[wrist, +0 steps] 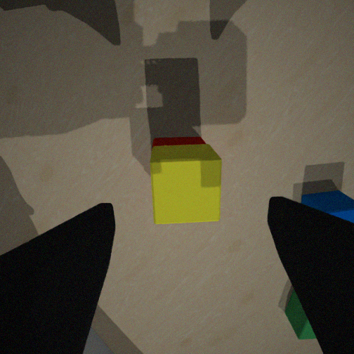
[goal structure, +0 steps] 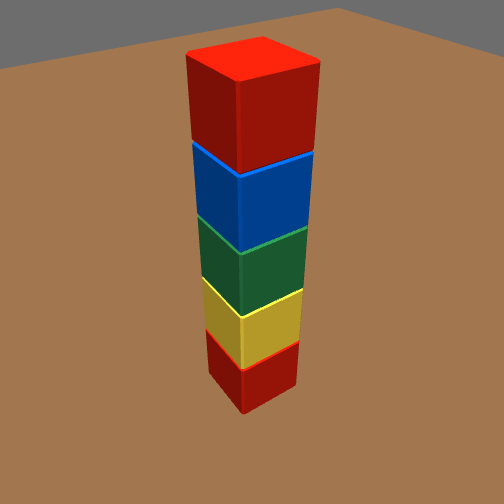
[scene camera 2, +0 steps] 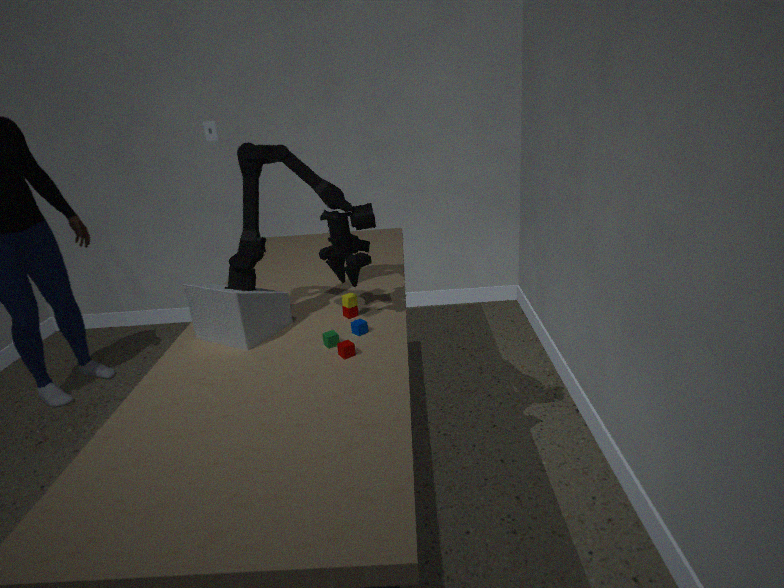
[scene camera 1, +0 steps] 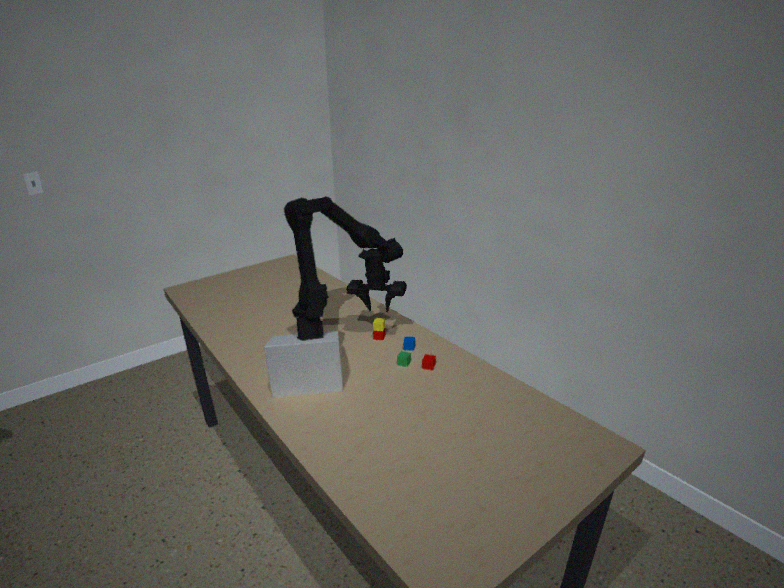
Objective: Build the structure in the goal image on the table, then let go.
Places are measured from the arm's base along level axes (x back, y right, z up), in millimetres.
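Pixels of known places: gripper, fingertip midpoint: (scene camera 2: 349, 284) (scene camera 1: 378, 310); arm's base, origin of the base link: (scene camera 2: 240, 289) (scene camera 1: 310, 337).
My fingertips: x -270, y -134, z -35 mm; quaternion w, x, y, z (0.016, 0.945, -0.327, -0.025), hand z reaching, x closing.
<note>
Ahead of a thing's pixels: the offset from my fingertips to its top centre. Level surfaces: height alone.
A yellow cube {dx +3, dy +5, dz -32 mm} (scene camera 1: 378, 324) (scene camera 2: 349, 300) (wrist: 186, 192) sits on top of a red cube {dx +4, dy +6, dz -65 mm} (scene camera 1: 378, 335) (scene camera 2: 350, 312) (wrist: 178, 141) on the table. A blue cube {dx -55, dy +112, dz -65 mm} (scene camera 1: 409, 343) (scene camera 2: 359, 327) (wrist: 328, 202), a green cube {dx +1, dy +189, dz -65 mm} (scene camera 1: 404, 358) (scene camera 2: 331, 338) (wrist: 300, 318) and a second red cube {dx -58, dy +240, dz -65 mm} (scene camera 1: 428, 362) (scene camera 2: 346, 349) stand apart on the table beside the stack. My gripper (scene camera 1: 378, 310) (scene camera 2: 347, 283) (wrist: 191, 211) is open and empty, pointing down above the stack. In the wrist view the yellow cube shows between the fingertips. The right finger partly hides the blue and green cubes.
The arm's base stands on a light grey block (scene camera 1: 305, 365) (scene camera 2: 243, 316) on the wooden table {dz -97 mm} (scene camera 1: 443, 443) (scene camera 2: 253, 455). The table's long far edge runs near the cubes, beside the wall. A person (scene camera 2: 34, 265) stands left of the table in scene camera 2.
</note>
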